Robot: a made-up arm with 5 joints.
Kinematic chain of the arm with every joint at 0, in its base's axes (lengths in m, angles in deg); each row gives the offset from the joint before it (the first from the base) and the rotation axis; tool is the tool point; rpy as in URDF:
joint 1: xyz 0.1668 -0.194 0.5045 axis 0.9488 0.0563 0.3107
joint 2: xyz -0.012 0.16 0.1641 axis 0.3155 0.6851 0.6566
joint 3: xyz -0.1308 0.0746 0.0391 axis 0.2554 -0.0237 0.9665
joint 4: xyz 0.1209 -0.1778 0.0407 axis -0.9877 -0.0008 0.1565
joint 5: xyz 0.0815 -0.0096 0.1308 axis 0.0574 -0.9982 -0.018
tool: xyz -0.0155 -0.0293 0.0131 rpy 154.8 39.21 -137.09
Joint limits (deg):
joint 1: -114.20..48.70
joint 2: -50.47..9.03
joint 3: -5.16..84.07
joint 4: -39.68..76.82
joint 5: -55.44..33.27
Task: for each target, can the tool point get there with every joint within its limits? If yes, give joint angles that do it. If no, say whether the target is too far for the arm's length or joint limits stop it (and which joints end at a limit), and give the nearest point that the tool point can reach.
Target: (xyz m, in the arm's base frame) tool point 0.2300 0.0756 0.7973
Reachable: yes | joints -34.02 -32.67 32.55 -18.61 17.58
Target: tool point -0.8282 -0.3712 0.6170
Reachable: no: too far | nearest point -0.0387 -0.3107 0.8248 | short by 0.819 m
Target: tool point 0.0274 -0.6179 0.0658
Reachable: no: joint limits stop it (at a limit: joint 1, joint 2, joint 3, joint 4) | nearest point 0.4163 -0.1421 0.0715 | short by 0.615 m
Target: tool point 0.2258 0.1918 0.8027
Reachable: yes | joints -13.14 -23.84 61.72 42.45 -10.01
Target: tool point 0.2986 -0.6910 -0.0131
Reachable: no: joint limits stop it (at a limit: joint 1, joint 2, joint 3, joint 4, joint 5) | nearest point 0.4202 -0.1447 0.0685 | short by 0.566 m
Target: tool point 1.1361 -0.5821 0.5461
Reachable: no: too far | nearest point 0.5737 -0.1167 0.2947 | short by 0.772 m
